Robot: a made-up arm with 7 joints. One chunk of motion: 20 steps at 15 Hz.
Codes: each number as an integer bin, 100 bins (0 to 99) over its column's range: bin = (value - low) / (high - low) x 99, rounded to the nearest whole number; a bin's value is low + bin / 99 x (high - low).
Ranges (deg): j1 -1..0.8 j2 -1.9..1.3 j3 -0.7..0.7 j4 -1.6..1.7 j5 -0.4..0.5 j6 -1.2..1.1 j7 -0.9..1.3
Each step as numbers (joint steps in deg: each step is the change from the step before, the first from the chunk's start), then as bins.
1 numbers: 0.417 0.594 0.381 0.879 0.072 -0.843 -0.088
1 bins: 78 77 76 74 52 15 37
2 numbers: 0.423 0.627 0.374 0.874 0.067 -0.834 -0.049
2 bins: 78 78 76 74 51 16 38
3 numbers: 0.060 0.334 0.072 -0.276 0.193 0.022 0.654
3 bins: 58 69 55 40 65 53 70
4 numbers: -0.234 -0.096 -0.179 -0.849 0.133 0.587 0.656
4 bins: 42 56 37 23 59 77 70
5 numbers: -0.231 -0.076 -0.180 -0.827 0.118 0.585 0.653
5 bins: 42 56 37 23 57 77 70
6 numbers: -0.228 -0.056 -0.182 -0.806 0.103 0.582 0.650
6 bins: 42 57 37 24 55 77 70
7 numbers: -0.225 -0.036 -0.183 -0.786 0.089 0.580 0.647
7 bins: 43 58 37 24 54 77 70
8 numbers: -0.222 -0.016 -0.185 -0.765 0.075 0.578 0.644
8 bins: 43 58 36 25 52 77 69
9 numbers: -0.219 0.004 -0.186 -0.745 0.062 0.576 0.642
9 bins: 43 59 36 26 51 76 69
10 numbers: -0.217 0.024 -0.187 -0.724 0.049 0.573 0.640
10 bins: 43 60 36 26 49 76 69
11 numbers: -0.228 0.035 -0.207 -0.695 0.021 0.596 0.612
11 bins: 42 60 35 27 46 77 68
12 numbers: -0.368 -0.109 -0.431 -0.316 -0.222 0.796 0.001
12 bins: 35 55 19 39 20 86 41
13 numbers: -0.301 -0.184 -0.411 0.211 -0.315 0.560 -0.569
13 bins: 38 53 20 54 9 76 15
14 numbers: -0.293 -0.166 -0.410 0.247 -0.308 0.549 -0.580
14 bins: 39 54 21 55 10 75 14
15 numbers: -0.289 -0.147 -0.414 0.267 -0.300 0.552 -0.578
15 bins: 39 54 20 56 11 75 14
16 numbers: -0.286 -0.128 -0.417 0.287 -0.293 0.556 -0.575
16 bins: 39 55 20 57 12 76 15
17 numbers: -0.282 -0.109 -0.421 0.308 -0.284 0.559 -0.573
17 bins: 39 55 20 57 13 76 15
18 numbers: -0.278 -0.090 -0.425 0.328 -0.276 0.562 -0.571
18 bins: 40 56 19 58 14 76 15
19 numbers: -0.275 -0.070 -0.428 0.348 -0.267 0.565 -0.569
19 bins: 40 57 19 58 15 76 15
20 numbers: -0.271 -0.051 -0.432 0.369 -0.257 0.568 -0.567
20 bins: 40 57 19 59 16 76 15
